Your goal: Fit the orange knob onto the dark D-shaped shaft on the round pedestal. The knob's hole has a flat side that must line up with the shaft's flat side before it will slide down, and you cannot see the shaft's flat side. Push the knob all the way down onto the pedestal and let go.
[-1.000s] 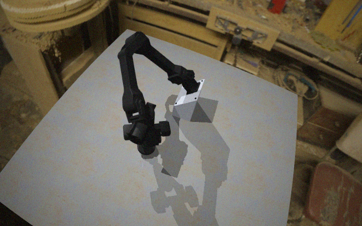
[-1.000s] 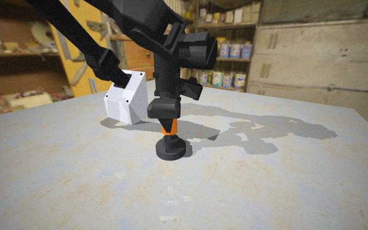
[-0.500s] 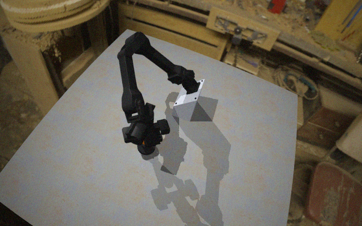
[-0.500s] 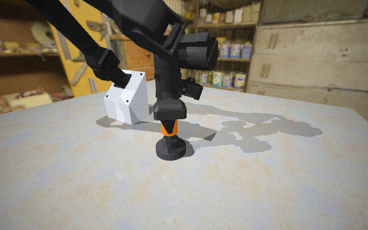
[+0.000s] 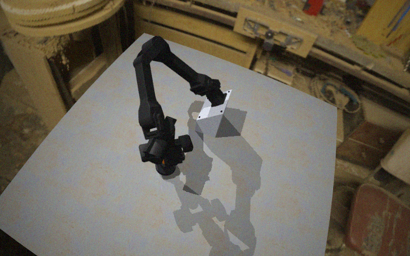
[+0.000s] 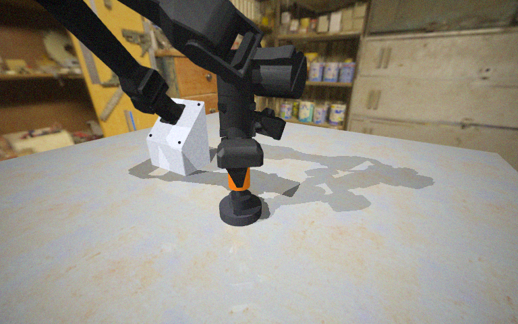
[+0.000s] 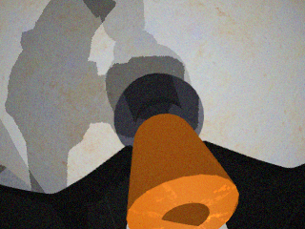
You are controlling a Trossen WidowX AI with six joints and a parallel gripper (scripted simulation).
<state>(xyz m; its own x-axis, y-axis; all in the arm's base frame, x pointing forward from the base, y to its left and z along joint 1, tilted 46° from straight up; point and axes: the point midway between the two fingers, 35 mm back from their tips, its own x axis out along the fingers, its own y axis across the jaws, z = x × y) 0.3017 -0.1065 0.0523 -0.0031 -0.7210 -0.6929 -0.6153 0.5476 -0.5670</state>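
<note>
My gripper tip is 2 cm below the orange knob. From my gripper tip the other things lie so: dark round pedestal: 4 cm below.
</note>
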